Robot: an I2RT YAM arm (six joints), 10 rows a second.
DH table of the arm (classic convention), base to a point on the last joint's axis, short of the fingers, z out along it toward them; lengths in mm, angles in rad. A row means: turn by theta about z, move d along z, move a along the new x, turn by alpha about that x. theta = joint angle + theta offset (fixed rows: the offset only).
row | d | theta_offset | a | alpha
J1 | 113.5 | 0 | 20 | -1.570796
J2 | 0 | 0 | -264 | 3.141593
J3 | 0 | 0.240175 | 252.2 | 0
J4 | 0 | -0.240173 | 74 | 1.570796
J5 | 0 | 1.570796 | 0 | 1.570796
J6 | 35.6 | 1.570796 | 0 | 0
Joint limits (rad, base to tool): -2.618..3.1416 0..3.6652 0..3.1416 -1.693..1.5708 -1.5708..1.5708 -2.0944..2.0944
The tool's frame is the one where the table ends.
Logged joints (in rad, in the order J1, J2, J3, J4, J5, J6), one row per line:
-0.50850, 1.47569, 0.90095, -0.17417, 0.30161, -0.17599
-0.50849, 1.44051, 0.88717, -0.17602, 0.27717, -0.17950
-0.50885, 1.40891, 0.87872, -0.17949, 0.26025, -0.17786
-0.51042, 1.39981, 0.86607, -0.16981, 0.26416, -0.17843
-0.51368, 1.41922, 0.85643, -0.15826, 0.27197, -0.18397
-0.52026, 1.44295, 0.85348, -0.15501, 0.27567, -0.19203
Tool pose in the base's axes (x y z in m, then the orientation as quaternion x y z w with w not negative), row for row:
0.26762, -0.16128, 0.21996, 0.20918, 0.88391, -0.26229, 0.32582
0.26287, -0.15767, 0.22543, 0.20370, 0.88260, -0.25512, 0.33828
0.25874, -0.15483, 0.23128, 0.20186, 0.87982, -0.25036, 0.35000
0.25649, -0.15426, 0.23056, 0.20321, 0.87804, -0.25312, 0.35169
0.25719, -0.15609, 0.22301, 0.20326, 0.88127, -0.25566, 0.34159
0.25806, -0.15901, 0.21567, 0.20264, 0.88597, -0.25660, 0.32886
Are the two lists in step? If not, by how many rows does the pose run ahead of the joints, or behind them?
They are in step.
